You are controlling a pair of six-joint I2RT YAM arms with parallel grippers.
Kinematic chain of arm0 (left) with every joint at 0, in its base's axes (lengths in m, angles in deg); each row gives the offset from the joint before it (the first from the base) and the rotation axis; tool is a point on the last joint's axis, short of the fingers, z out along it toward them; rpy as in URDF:
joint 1: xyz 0 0 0.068 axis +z
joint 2: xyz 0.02 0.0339 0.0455 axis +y
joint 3: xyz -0.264 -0.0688 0 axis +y
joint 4: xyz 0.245 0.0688 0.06 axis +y
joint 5: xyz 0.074 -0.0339 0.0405 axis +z
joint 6: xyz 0.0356 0 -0.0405 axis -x
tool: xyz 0 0 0 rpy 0 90 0
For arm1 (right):
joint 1: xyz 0 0 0.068 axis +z
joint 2: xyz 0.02 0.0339 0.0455 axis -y
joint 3: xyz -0.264 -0.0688 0 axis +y
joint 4: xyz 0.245 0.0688 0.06 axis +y
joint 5: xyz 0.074 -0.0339 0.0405 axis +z
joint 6: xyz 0.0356 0 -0.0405 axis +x
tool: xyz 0 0 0 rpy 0 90 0
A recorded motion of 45 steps. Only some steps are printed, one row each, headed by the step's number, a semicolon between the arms.
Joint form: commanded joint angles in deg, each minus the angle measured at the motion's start. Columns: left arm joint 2, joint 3, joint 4, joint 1, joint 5, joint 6; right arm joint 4, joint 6, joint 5, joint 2, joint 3, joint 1.
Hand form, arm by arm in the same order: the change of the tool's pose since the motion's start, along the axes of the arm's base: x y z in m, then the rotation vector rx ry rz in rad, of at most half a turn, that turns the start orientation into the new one. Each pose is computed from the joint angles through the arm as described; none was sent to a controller.
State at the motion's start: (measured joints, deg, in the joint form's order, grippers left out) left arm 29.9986 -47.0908 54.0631 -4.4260 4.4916 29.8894; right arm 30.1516 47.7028 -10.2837 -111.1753 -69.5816 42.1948
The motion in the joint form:
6: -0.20 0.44 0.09 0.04 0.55 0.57; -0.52 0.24 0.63 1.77 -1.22 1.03
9: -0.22 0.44 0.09 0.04 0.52 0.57; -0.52 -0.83 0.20 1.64 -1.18 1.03
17: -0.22 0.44 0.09 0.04 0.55 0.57; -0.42 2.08 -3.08 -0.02 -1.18 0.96
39: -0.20 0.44 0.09 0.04 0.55 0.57; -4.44 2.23 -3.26 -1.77 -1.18 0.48
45: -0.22 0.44 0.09 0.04 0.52 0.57; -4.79 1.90 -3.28 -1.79 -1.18 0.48
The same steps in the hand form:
6: -0.0003 0.0004 -0.0022 -0.0017 0.0051 0.0143; -0.0015 0.0084 0.0168 0.0507 -0.0376 0.0179
9: -0.0004 0.0004 -0.0022 -0.0021 0.0048 0.0139; -0.0013 0.0081 0.0159 0.0366 -0.0420 0.0326
17: -0.0004 0.0004 -0.0022 -0.0018 0.0047 0.0143; 0.0009 0.0068 0.0059 -0.0051 -0.0523 -0.0344
39: -0.0003 0.0004 -0.0022 -0.0017 0.0051 0.0143; 0.0089 0.0097 -0.0024 0.0210 -0.0827 -0.0470
45: -0.0004 0.0004 -0.0022 -0.0021 0.0048 0.0139; 0.0093 0.0101 -0.0023 0.0225 -0.0875 -0.0420

